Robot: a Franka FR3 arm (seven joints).
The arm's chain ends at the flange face. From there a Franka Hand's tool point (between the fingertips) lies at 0.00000 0.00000 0.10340 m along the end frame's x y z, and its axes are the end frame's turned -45 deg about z.
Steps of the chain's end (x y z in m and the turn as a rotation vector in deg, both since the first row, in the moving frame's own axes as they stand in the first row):
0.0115, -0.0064, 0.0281, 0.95, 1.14, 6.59
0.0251, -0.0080, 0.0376, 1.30, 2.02, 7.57
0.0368, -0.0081, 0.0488, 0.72, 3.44, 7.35
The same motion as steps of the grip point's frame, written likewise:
0.0153, 0.0040, 0.0281, -0.13, 1.48, 6.59
0.0276, 0.0133, 0.0375, -0.51, 2.35, 7.57
0.0368, 0.0241, 0.0486, -1.92, 2.94, 7.35

